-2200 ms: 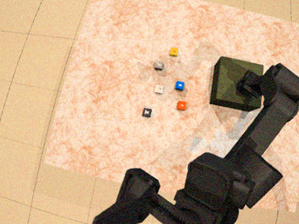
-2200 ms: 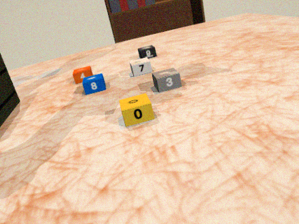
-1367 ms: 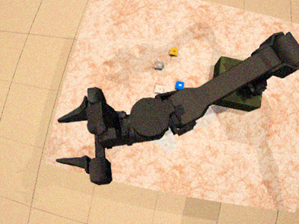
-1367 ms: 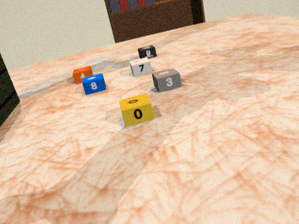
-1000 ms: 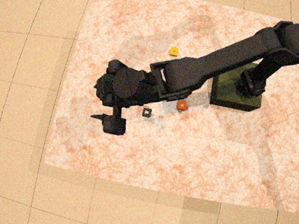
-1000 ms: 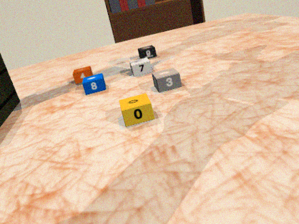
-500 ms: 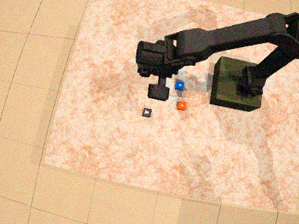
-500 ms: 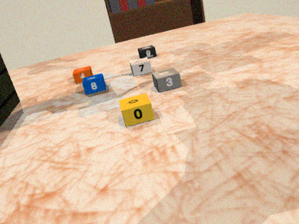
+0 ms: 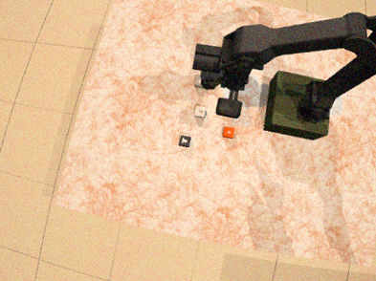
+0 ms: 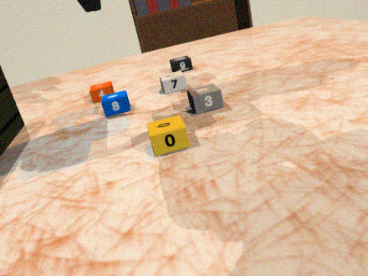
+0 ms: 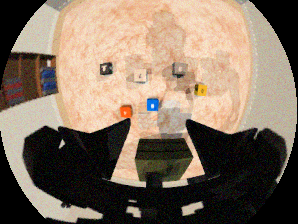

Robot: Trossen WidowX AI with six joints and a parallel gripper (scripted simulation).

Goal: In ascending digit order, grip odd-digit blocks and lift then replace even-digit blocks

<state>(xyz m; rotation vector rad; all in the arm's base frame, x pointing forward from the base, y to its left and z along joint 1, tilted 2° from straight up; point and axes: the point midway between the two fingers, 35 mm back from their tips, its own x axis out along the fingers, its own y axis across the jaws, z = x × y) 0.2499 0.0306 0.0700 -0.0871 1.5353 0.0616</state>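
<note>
The yellow block is 60 mm ahead of my gripper tip, 130 mm to the right of it and 110 mm below it. From my gripper tip the other things lie so: white block 70 mm ahead, 50 mm to the left, 110 mm below; then blue block 10 mm behind, 10 mm to the left, 110 mm below; then orange block 40 mm behind, 90 mm to the left, 110 mm below.
</note>
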